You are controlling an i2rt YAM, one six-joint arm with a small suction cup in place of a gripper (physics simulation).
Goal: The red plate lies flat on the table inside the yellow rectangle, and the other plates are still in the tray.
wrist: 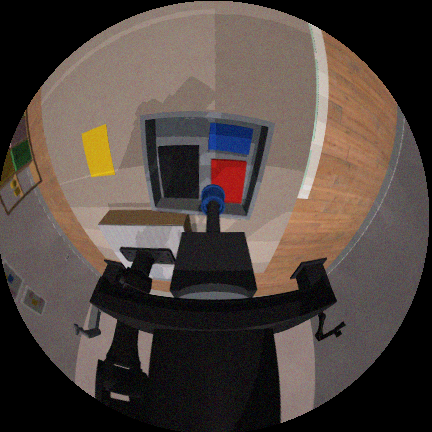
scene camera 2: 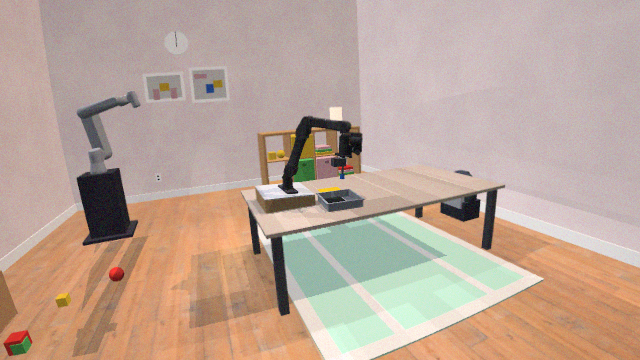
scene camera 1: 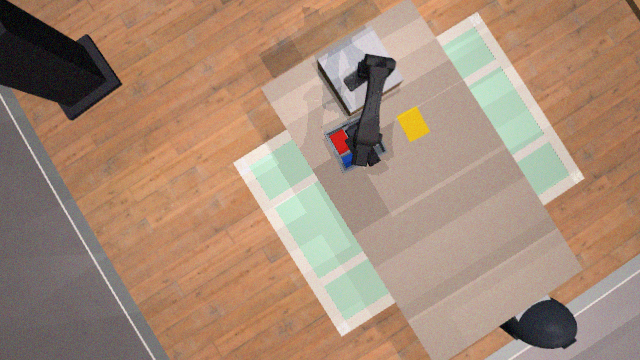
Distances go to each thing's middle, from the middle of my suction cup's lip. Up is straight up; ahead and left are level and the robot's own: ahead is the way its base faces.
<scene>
My suction cup is 10 mm past the grey tray [scene camera 2: 352, 200], 30 mm to the right of it and 140 mm above it. The rest, counted from my suction cup: blue plate [wrist: 226, 137] 50 mm ahead, 30 mm to the right, 160 mm below; then black plate [wrist: 178, 164] 30 mm behind, 90 mm to the left, 160 mm below; then red plate [wrist: 228, 173] 60 mm behind, 20 mm to the right, 160 mm below.
</scene>
